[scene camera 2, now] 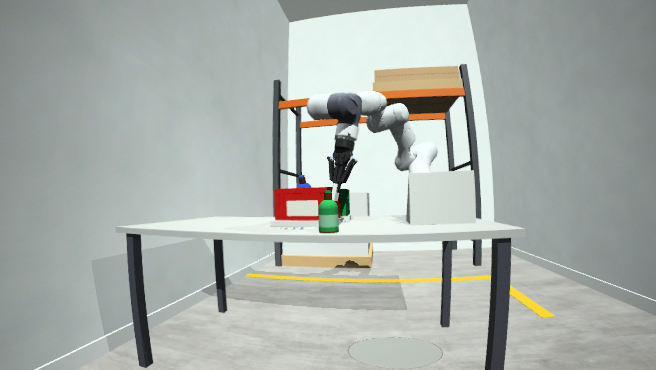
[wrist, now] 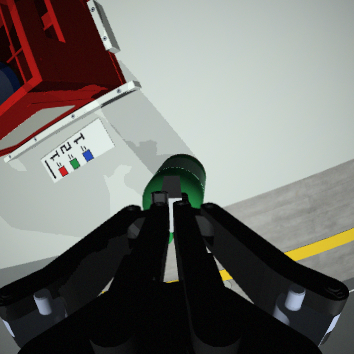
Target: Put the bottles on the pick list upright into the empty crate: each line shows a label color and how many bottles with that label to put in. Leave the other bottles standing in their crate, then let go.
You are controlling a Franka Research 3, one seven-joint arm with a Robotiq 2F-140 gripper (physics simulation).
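Observation:
A green bottle [scene camera 2: 328,216] [wrist: 192,172] with a pale green label stands upright near the table's front edge. My gripper [scene camera 2: 335,192] [wrist: 171,188] is shut with its fingertips together. In the scene view it is behind the bottle's neck; in the wrist view it covers the neck and most of the cap. The bottle is not between the fingers. A red crate [scene camera 2: 280,205] [wrist: 82,97] stands left of it, with a blue bottle [scene camera 2: 303,184] [wrist: 7,84] in it. The pick list [wrist: 80,150] shows red 1, green 2, blue 1. A green crate [scene camera 2: 345,200] is partly hidden behind the red crate.
White rails [wrist: 75,116] run along the red crate's base on the table [scene camera 2: 380,230]. A grey block [scene camera 2: 441,197] stands under the arm's base at the right. An orange and dark shelf rack [scene camera 2: 277,150] with cardboard boxes [scene camera 2: 417,77] stands behind.

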